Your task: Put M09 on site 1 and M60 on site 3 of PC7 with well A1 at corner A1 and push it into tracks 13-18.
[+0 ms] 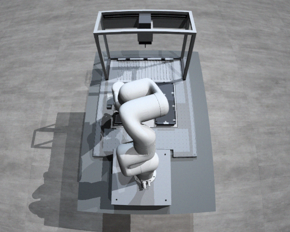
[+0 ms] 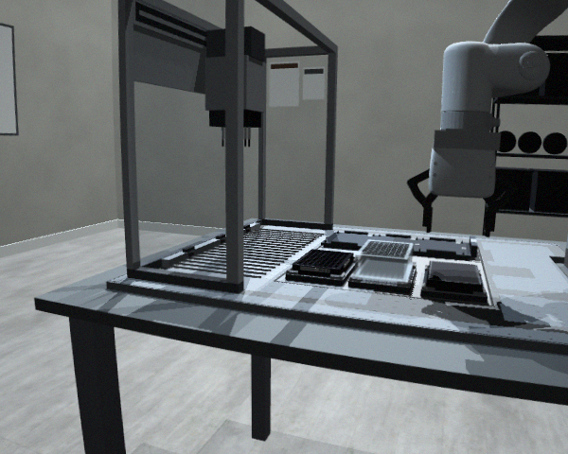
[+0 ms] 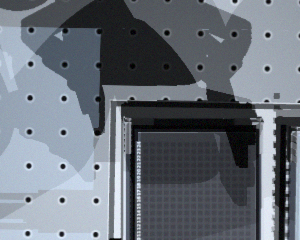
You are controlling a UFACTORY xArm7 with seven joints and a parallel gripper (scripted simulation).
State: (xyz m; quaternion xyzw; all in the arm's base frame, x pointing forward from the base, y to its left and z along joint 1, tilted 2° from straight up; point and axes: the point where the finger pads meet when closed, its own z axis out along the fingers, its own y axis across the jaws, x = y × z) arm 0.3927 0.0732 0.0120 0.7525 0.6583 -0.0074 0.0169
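Right now the nest S1 is 9 cm below my hand. Round my hand: deep-well block M09: 11 cm ahead, 7 cm below, 2 cm to the right; then nest S2: 11 cm ahead, 9 cm below, 2 cm to the right; then plate carrier PC7: 28 cm to the right, 8 cm below, 8 cm ahead.
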